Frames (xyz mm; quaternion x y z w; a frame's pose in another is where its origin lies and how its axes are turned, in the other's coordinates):
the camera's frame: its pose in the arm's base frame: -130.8 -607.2 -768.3 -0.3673 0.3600 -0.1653 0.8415
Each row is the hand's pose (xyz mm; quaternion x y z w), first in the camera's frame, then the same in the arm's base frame.
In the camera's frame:
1: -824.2 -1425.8 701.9 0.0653 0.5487 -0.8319 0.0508
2: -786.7 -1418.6 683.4 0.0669 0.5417 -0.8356 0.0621
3: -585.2 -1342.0 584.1 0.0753 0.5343 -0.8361 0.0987
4: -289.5 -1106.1 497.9 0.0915 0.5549 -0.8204 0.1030
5: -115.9 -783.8 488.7 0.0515 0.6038 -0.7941 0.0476
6: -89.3 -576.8 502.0 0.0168 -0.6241 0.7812 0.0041
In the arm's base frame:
1: -205.4 -772.7 1012.7 0.1725 -0.1637 0.9335 0.2683
2: -193.0 -797.4 980.5 0.1778 -0.1602 0.9365 0.2563
3: -125.9 -904.6 779.6 0.1856 -0.1656 0.9433 0.2199
4: 17.5 -948.7 421.9 0.1645 -0.1876 0.9442 0.2151
5: 134.4 -829.8 95.8 0.1602 -0.2250 0.9164 0.2897
6: 165.1 -697.8 -63.4 0.1907 -0.2395 0.8799 0.3634

